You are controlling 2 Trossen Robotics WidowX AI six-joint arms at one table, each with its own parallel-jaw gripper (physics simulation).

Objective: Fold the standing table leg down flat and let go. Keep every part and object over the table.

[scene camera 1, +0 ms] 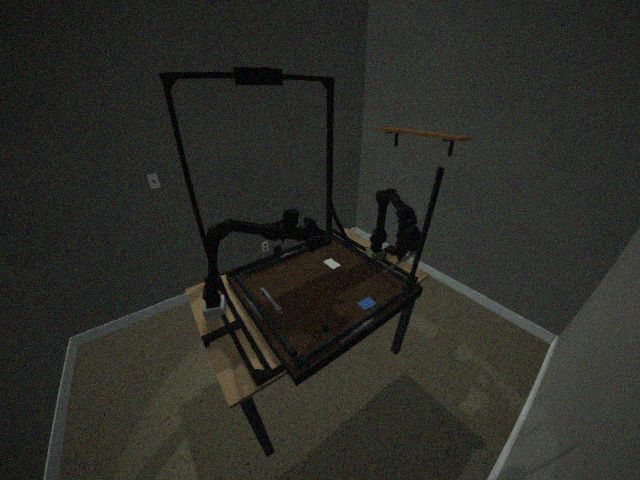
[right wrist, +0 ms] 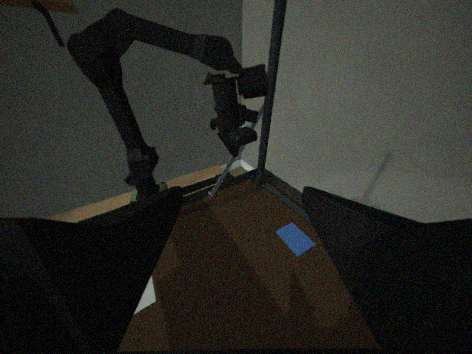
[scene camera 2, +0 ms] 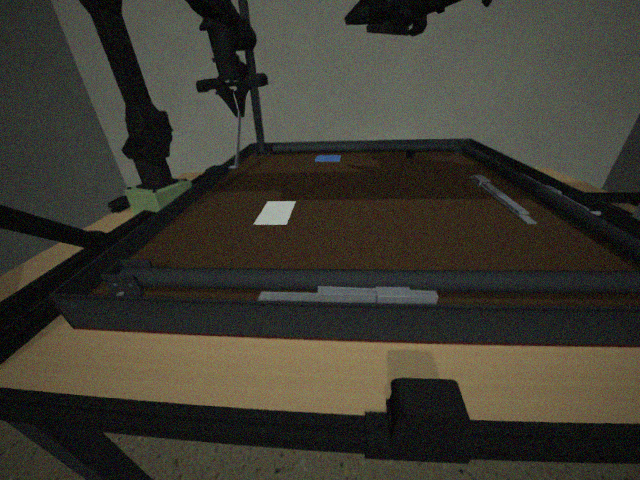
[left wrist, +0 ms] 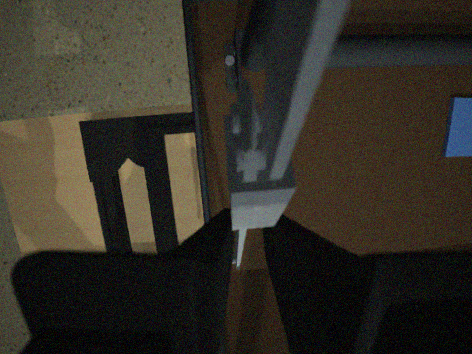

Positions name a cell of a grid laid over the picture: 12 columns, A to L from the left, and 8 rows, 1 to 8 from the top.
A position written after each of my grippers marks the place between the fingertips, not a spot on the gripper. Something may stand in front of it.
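Scene camera 2 shows my left gripper (scene camera 2: E2), my right gripper (scene camera 2: G1), a brown table (scene camera 2: G4), a white patch (scene camera 2: F4), a table leg (scene camera 2: C5) and a table leg (scene camera 2: I3). Scene camera 1 shows the brown table (scene camera 1: F5). The right wrist view shows my left gripper (right wrist: F4), my right gripper (right wrist: G5) and the brown table (right wrist: F7). The left wrist view shows my left gripper (left wrist: G5) and the brown table (left wrist: J4).
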